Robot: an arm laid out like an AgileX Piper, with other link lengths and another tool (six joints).
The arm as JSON. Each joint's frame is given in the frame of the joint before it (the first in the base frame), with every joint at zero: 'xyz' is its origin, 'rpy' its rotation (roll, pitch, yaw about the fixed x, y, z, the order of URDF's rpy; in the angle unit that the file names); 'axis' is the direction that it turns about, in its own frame. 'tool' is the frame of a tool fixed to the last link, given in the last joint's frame.
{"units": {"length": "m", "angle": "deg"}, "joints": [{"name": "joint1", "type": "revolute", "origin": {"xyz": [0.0, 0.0, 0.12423], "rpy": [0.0, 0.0, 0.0]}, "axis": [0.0, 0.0, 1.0]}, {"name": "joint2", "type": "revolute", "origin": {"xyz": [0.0, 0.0, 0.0], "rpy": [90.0, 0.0, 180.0]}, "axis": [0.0, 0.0, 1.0]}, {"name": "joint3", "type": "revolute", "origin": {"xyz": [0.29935, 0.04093, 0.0], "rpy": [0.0, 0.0, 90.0]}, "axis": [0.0, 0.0, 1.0]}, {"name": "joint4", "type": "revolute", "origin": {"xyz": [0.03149, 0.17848, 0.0], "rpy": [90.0, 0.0, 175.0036]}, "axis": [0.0, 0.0, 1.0]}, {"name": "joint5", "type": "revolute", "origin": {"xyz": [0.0, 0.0, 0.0], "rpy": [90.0, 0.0, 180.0]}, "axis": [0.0, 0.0, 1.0]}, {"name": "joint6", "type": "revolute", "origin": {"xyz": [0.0, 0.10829, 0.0], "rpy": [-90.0, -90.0, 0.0]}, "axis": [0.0, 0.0, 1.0]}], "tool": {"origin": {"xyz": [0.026, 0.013, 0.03], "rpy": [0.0, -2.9, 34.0]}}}
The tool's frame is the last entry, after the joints.
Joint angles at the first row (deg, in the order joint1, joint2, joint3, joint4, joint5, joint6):
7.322, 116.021, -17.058, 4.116, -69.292, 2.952
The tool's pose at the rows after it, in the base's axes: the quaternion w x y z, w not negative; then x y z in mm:
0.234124 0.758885 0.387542 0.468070 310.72 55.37 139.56
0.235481 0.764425 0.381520 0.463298 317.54 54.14 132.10
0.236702 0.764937 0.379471 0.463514 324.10 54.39 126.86
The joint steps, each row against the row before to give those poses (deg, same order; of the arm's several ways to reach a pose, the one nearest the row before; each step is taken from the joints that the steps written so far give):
0.000, 2.931, -2.405, 0.010, -0.047, 0.910
0.000, 1.989, -1.499, 0.843, 0.000, 0.303
0.002, 1.632, -1.555, 0.242, -0.175, 0.054

